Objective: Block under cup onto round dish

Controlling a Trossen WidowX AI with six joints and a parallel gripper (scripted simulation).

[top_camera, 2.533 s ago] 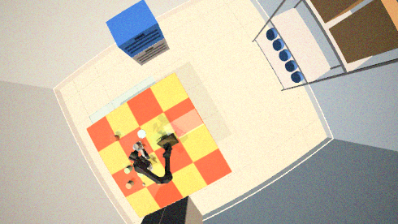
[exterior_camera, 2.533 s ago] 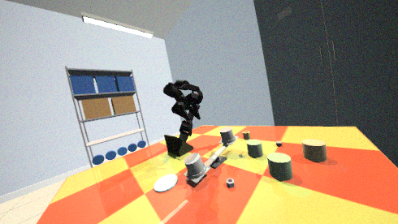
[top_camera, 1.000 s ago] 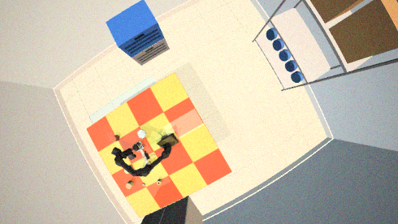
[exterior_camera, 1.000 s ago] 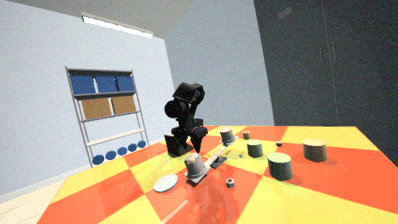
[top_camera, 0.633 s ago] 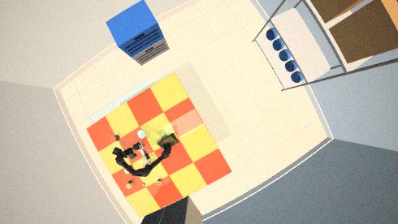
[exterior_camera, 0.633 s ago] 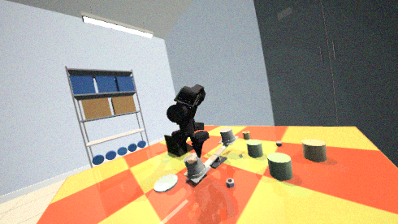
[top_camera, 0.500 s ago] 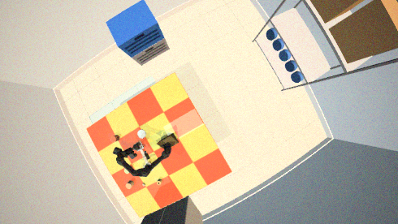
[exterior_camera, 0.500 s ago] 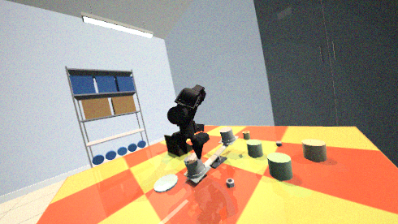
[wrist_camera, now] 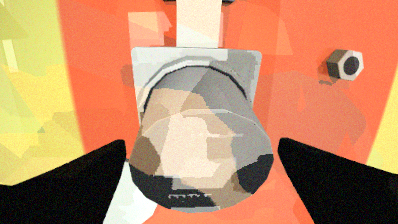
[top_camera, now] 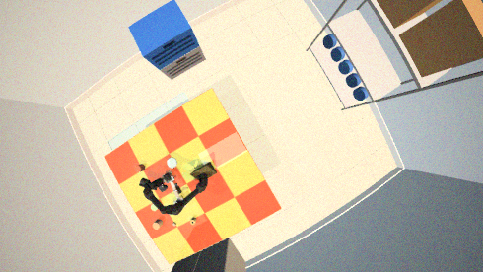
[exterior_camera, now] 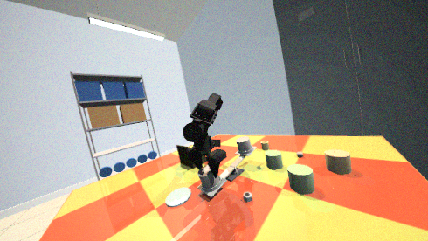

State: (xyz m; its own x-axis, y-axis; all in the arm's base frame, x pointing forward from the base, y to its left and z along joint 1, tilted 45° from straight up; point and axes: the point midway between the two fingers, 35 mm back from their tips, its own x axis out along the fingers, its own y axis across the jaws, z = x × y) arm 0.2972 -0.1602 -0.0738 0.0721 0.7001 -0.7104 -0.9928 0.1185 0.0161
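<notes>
Right now the pale green block is 30 mm below my gripper tip. Round my gripper tip: balance beam: 140 mm to the left, 50 mm below, 20 mm ahead; cup: 20 mm to the right, 10 mm below; round pale dish: 100 mm behind, 90 mm to the right, 70 mm below.
</notes>
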